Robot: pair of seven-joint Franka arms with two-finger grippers.
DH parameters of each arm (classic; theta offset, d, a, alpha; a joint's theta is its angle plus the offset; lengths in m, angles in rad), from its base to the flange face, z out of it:
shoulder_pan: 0 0.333 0 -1.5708
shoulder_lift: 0 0 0 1.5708
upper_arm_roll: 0 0.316 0.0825 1.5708
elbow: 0 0 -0.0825 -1.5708
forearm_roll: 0 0.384 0 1.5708
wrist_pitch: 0 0 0.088 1.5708
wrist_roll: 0 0.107 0 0
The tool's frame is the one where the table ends.
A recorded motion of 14 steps. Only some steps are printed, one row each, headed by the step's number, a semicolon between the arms.
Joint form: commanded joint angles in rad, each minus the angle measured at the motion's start. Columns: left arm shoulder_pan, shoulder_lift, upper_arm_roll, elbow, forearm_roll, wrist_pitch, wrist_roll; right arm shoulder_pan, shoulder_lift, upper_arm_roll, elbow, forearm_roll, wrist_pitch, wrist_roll.
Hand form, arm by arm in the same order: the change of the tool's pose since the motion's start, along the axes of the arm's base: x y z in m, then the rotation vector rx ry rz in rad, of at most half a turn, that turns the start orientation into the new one. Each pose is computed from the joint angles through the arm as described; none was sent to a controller.
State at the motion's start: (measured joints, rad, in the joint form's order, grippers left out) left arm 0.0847 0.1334 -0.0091 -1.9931 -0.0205 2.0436 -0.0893; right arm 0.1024 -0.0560 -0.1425 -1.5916 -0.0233 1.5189 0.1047
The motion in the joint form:
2: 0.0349 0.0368 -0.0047 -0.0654 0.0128 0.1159 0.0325; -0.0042 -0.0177 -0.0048 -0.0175 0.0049 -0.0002 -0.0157
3: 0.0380 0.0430 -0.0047 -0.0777 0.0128 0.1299 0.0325; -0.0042 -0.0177 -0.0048 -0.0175 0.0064 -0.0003 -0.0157
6: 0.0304 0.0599 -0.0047 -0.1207 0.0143 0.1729 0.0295; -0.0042 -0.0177 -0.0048 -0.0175 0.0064 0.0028 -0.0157
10: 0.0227 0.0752 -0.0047 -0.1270 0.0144 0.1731 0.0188; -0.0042 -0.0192 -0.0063 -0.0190 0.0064 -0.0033 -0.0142
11: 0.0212 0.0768 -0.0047 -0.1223 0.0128 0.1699 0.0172; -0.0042 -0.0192 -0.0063 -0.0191 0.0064 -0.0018 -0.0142
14: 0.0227 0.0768 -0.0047 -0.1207 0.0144 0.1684 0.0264; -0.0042 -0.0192 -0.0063 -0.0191 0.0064 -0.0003 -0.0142
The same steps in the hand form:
2: -0.0045 0.0178 -0.0407 0.0091 -0.0134 -0.0080; -0.0059 -0.0048 0.0010 0.0080 0.0001 0.0070
3: -0.0065 0.0193 -0.0484 0.0086 -0.0089 -0.0048; -0.0059 -0.0046 0.0010 0.0095 0.0001 0.0071
6: -0.0141 0.0143 -0.0728 0.0081 0.0080 -0.0103; -0.0056 -0.0046 0.0013 0.0094 -0.0030 0.0071
10: -0.0160 0.0098 -0.0840 0.0068 0.0295 -0.0075; -0.0067 -0.0054 0.0008 0.0100 0.0031 0.0041
11: -0.0148 0.0090 -0.0832 0.0058 0.0295 -0.0063; -0.0066 -0.0054 0.0009 0.0099 0.0017 0.0041
14: -0.0146 0.0099 -0.0826 0.0060 0.0293 -0.0151; -0.0064 -0.0054 0.0010 0.0099 0.0002 0.0041

